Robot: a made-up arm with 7 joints. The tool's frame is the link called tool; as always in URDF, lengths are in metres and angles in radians. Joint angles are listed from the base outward.
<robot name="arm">
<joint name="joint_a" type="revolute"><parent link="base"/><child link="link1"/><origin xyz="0 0 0.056" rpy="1.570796 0 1.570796"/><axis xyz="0 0 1"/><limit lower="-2.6" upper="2.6"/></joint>
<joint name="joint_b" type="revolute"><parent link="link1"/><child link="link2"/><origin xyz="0.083 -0.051 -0.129" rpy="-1.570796 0 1.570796"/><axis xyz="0 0 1"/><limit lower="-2.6" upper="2.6"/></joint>
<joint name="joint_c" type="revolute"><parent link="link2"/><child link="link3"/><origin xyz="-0.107 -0.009 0.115" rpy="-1.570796 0 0"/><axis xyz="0 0 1"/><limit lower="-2.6" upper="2.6"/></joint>
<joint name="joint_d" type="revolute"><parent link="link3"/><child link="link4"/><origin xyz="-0.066 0.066 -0.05" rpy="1.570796 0 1.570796"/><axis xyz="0 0 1"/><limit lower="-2.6" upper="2.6"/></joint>
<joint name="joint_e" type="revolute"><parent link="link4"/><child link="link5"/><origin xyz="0.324 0.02 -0.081" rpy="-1.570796 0 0"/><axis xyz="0 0 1"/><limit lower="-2.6" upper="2.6"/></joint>
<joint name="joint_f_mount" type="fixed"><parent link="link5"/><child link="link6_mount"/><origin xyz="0.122 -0.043 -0.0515" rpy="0 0 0"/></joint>
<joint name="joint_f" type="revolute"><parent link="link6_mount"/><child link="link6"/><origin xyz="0.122 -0.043 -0.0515" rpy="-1.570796 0 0"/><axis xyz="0 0 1"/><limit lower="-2.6" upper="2.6"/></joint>
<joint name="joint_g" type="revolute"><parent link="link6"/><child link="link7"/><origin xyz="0.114 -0.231 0.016" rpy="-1.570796 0 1.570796"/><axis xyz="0 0 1"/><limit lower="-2.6" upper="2.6"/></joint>
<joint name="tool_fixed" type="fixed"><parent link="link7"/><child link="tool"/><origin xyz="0.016 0.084 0.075" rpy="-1.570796 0 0"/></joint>
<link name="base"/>
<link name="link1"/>
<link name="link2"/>
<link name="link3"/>
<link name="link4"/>
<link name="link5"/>
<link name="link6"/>
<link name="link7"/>
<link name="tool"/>
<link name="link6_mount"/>
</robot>
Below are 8 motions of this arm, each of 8 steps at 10 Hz.
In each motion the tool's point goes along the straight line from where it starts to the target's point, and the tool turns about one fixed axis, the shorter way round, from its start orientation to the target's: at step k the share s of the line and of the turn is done. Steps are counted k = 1, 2, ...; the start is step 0. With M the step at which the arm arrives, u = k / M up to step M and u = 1 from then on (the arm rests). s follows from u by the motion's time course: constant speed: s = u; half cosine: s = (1 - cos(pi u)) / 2; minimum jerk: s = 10 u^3 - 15 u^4 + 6 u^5.
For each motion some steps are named. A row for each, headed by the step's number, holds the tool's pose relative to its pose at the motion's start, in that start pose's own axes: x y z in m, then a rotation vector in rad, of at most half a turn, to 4 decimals.
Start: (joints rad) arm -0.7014 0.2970 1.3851 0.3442 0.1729 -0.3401 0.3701
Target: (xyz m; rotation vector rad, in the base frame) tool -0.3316 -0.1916 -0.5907 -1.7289 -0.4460 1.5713
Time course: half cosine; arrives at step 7
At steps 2, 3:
2: -0.0082 -0.0126 0.0521 -0.0271 -0.1752 -0.0153
3: -0.0170 -0.0261 0.1077 -0.0559 -0.3618 -0.0316

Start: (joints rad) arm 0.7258 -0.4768 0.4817 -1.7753 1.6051 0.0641 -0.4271
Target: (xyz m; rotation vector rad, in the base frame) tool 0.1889 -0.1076 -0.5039 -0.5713 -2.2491 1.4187
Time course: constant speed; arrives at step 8
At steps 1, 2, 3, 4, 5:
1: 0.0537 -0.0266 0.0214 -0.0144 0.2094 0.0887
2: 0.1073 -0.0531 0.0428 -0.0287 0.4188 0.1775
3: 0.1610 -0.0797 0.0642 -0.0431 0.6283 0.2662
4: 0.2147 -0.1063 0.0857 -0.0575 0.8377 0.3549
5: 0.2684 -0.1329 0.1071 -0.0718 1.0471 0.4436

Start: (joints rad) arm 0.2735 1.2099 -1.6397 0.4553 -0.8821 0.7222 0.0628
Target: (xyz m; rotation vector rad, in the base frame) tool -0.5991 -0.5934 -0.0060 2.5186 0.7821 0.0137
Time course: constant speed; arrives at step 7
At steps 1, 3, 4, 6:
1: 0.0036 0.0471 0.0128 0.0865 -0.1228 -0.1347
3: 0.0109 0.1414 0.0383 0.2595 -0.3685 -0.4042
4: 0.0146 0.1885 0.0510 0.3460 -0.4913 -0.5389
6: 0.0219 0.2828 0.0765 0.5190 -0.7370 -0.8084

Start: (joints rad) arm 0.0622 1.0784 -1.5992 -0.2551 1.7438 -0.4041 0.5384
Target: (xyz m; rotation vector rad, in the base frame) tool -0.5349 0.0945 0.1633 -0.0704 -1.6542 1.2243
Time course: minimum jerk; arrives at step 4
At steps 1, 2, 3, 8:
1: -0.0144 -0.0160 0.0022 0.0444 -0.0534 0.0576
2: -0.0696 -0.0772 0.0104 0.2146 -0.2582 0.2782
3: -0.1248 -0.1385 0.0187 0.3848 -0.4629 0.4988
8: -0.1393 -0.1545 0.0209 0.4293 -0.5163 0.5564

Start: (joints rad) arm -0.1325 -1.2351 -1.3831 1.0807 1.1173 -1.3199 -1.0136
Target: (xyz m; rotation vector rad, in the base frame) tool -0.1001 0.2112 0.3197 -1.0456 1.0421 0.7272
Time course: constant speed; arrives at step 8
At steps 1, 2, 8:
1: -0.0020 -0.0025 -0.0060 0.0008 0.0766 -0.0815
2: -0.0041 -0.0050 -0.0120 0.0015 0.1531 -0.1629
8: -0.0162 -0.0200 -0.0479 0.0061 0.6125 -0.6518

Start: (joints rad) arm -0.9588 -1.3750 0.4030 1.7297 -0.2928 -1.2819 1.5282
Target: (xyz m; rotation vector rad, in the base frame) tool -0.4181 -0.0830 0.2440 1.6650 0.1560 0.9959
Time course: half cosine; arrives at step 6
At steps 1, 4, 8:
1: -0.0086 0.0040 0.0054 -0.0226 0.0495 0.0530
4: -0.0960 0.0445 0.0604 -0.2529 0.5545 0.5934
8: -0.1280 0.0594 0.0805 -0.3371 0.7393 0.7913

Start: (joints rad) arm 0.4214 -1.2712 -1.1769 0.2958 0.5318 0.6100 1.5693
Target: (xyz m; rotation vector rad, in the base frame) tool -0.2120 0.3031 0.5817 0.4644 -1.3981 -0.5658
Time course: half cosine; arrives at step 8
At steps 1, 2, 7, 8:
1: -0.0110 -0.0126 0.0014 0.0305 -0.0378 0.0044
2: -0.0425 -0.0486 0.0052 0.1173 -0.1456 0.0171
7: -0.2792 -0.3193 0.0342 0.7704 -0.9561 0.1121
8: -0.2902 -0.3319 0.0356 0.8009 -0.9939 0.1165

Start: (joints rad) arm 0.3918 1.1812 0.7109 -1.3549 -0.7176 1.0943 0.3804
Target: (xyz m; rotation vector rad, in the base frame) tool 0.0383 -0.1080 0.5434 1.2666 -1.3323 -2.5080
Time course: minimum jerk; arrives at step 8
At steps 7, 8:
7: 0.1911 0.0963 -0.0719 -0.0606 -0.1581 0.2129
8: 0.1943 0.0979 -0.0731 -0.0616 -0.1607 0.2164

